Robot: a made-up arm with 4 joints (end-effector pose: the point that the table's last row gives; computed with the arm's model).
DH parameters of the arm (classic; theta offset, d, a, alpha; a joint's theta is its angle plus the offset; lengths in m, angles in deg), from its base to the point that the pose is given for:
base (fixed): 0 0.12 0 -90
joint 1: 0 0.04 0.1 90
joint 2: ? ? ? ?
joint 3: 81.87 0 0.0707 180
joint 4: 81.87 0.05 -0.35 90
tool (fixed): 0 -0.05 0 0
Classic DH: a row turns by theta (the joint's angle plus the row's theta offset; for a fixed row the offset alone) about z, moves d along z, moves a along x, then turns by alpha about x.
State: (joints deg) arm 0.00 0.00 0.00 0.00
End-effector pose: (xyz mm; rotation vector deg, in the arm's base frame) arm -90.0 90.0 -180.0 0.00 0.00 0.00
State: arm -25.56 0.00 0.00 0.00
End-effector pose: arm 48.2 90.0 -189.5 0.00 -25.56 0.00
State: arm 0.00 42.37 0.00 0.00
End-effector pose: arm -74.1 -51.1 -180.0 0.00 0.00 42.37
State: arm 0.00 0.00 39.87 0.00
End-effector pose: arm -23.8 90.0 -402.6 0.00 -39.87 0.00
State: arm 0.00 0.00 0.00 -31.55
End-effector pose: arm -12.1 90.0 -355.8 0.00 -31.55 0.00
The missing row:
joint 2: 0 -0.32 0.15 90
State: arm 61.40 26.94 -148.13 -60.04
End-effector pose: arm 54.8 137.5 -56.9 -8.36 145.92 35.25
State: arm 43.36 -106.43 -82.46 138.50
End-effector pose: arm -350.7 -470.8 -253.6 -115.95 -64.28 2.43
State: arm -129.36 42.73 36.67 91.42
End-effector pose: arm 17.8 -9.2 99.8 -45.75 -70.92 -1.64
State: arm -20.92 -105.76 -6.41 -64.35
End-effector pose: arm 337.4 3.0 -366.3 -35.60 -53.91 -106.35
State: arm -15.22 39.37 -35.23 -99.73
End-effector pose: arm 294.4 137.6 -428.0 17.77 -76.35 38.74
